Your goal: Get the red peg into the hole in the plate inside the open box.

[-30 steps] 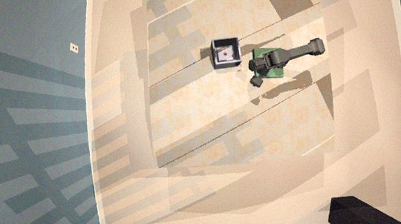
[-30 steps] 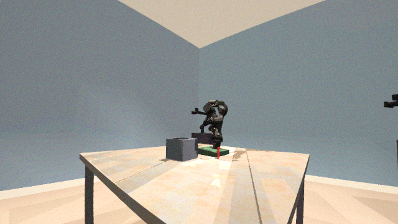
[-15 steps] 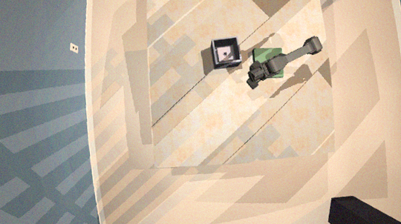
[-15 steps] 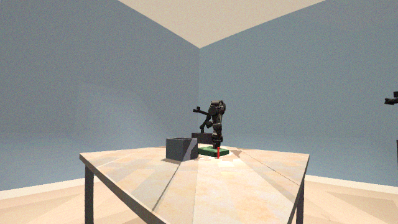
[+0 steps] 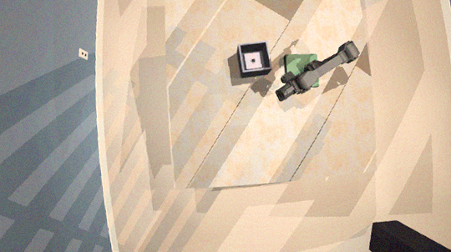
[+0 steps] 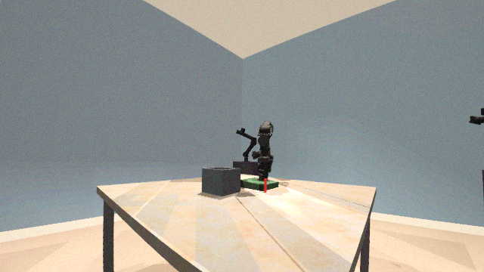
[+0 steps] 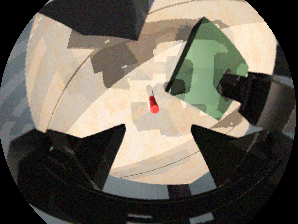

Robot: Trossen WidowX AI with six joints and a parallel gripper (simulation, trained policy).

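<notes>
Now: the red peg 10 mm ahead of my gripper tip, 10 mm to the right of it and 70 mm below it. The rest, counted from my gripper tip: holed plate: 200 mm ahead, 180 mm to the right, 70 mm below.
</notes>
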